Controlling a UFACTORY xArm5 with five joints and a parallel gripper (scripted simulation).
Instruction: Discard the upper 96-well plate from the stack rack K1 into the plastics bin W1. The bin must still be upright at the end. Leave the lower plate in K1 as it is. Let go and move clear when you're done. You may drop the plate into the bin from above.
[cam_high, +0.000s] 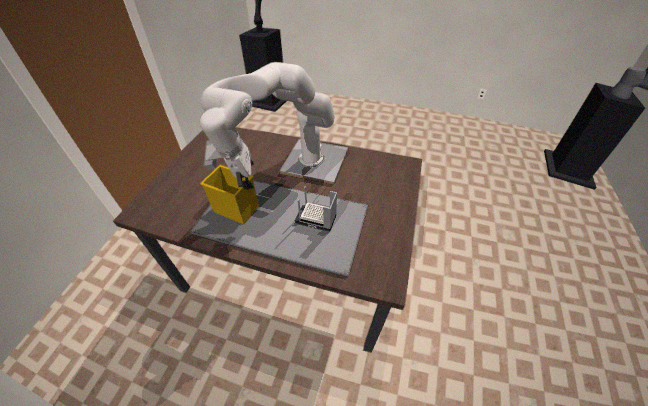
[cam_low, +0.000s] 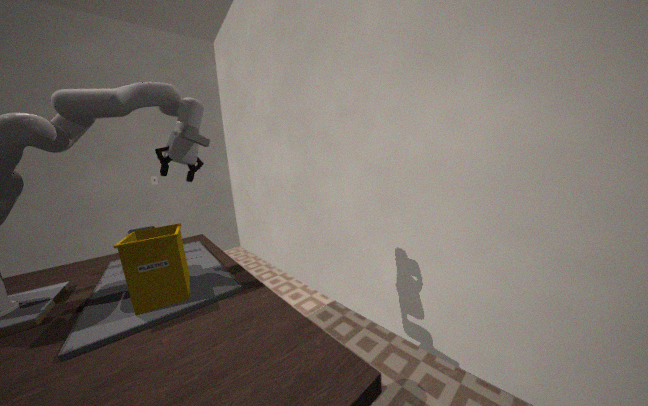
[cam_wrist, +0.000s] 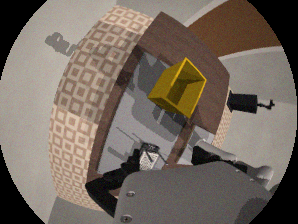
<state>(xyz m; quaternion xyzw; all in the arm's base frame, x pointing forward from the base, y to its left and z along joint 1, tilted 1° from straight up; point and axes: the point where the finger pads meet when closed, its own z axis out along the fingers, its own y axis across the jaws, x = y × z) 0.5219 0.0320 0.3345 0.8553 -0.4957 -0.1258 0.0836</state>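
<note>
The white 96-well plate is 300 mm below my hand, 170 mm to the left of it and 170 mm behind it. Also, from my hand: yellow plastics bin W1 (250 mm below, 200 mm to the right, 80 mm behind).
</note>
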